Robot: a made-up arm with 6 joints. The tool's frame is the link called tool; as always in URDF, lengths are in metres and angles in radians. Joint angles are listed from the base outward.
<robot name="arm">
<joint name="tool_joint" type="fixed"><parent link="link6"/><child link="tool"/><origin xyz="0 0 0" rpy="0 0 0"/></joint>
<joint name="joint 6" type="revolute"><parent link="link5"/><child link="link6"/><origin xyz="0.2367 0 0" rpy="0 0 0"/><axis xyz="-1 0 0"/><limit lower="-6.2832" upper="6.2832"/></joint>
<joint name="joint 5" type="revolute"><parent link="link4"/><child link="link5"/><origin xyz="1.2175 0 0" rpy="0 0 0"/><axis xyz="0 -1 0"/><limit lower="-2.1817" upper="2.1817"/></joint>
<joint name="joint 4" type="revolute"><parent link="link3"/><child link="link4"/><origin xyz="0 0 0.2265" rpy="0 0 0"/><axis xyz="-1 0 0"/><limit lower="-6.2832" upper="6.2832"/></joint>
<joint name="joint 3" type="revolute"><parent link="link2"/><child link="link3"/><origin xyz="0 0 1.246" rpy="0 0 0"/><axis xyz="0 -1 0"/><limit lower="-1.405" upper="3.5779"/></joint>
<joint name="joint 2" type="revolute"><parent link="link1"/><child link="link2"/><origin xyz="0.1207 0 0" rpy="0 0 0"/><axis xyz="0 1 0"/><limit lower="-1.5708" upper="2.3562"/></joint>
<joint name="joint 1" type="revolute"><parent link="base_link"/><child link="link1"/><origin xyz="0 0 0.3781" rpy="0 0 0"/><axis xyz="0 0 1"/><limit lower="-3.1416" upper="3.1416"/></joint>
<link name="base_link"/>
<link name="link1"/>
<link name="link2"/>
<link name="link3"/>
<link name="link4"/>
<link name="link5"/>
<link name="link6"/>
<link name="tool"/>
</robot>
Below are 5 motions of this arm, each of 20 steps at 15 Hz.
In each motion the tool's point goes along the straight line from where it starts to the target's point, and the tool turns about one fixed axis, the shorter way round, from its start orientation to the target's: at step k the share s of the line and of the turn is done. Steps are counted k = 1, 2, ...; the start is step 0. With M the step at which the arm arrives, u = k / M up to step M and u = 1 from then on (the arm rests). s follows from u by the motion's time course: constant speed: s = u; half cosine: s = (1 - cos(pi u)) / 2; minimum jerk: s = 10 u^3 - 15 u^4 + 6 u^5.
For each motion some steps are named. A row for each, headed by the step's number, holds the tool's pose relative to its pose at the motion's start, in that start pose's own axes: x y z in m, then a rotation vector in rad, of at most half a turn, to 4 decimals.
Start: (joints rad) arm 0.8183 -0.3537 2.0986 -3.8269 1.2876 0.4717
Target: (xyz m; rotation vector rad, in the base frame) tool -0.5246 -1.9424 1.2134 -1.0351 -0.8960 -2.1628
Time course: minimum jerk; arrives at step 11
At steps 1, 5, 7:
1: -0.0105 0.0010 -0.0002 0.0002 0.0052 0.0025
5: -0.6686 0.0618 -0.0098 0.0158 0.3298 0.1591
7: -1.1968 0.1106 -0.0175 0.0282 0.5903 0.2849

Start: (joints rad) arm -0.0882 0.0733 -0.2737 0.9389 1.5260 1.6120
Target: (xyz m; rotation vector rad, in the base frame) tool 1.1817 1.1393 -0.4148 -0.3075 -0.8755 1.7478
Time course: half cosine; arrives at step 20
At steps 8, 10, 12, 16, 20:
8: -0.1087 0.0691 0.7711 0.7335 -0.3224 0.0846
10: -0.1574 0.1000 1.1160 1.0615 -0.4666 0.1224
12: -0.2060 0.1309 1.4609 1.3895 -0.6107 0.1602
16: -0.2847 0.1809 2.0189 1.9202 -0.8440 0.2215
20: -0.3147 0.2000 2.2320 2.1230 -0.9331 0.2448

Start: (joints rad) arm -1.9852 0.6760 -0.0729 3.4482 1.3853 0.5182
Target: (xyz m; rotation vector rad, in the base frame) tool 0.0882 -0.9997 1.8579 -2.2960 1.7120 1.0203
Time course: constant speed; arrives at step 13
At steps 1, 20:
1: -0.0611 -0.0853 0.0843 -0.0191 0.1195 0.0298
20: -0.7942 -1.1094 1.0957 -0.2487 1.5541 0.3874

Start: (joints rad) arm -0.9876 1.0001 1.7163 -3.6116 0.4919 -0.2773
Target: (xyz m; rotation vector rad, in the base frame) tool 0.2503 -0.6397 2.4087 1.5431 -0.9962 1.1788
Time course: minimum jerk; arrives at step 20
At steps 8, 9, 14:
8: -0.4314 -0.1693 -0.1529 -0.3603 0.3719 -0.0422
9: -0.5529 -0.2171 -0.1959 -0.4618 0.4767 -0.0541
14: -1.1374 -0.4465 -0.4031 -0.9499 0.9806 -0.1114

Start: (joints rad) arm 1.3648 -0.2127 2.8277 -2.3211 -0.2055 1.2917
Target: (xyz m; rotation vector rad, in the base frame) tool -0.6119 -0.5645 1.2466 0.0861 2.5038 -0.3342
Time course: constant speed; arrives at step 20
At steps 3, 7, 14, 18, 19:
3: -0.1268 0.0797 -0.0543 -0.0405 0.0439 0.1821
7: -0.2958 0.1859 -0.1266 -0.0946 0.1025 0.4249
14: -0.5916 0.3717 -0.2533 -0.1892 0.2050 0.8498
18: -0.7606 0.4779 -0.3256 -0.2433 0.2636 1.0927
19: -0.8029 0.5045 -0.3437 -0.2568 0.2782 1.1534

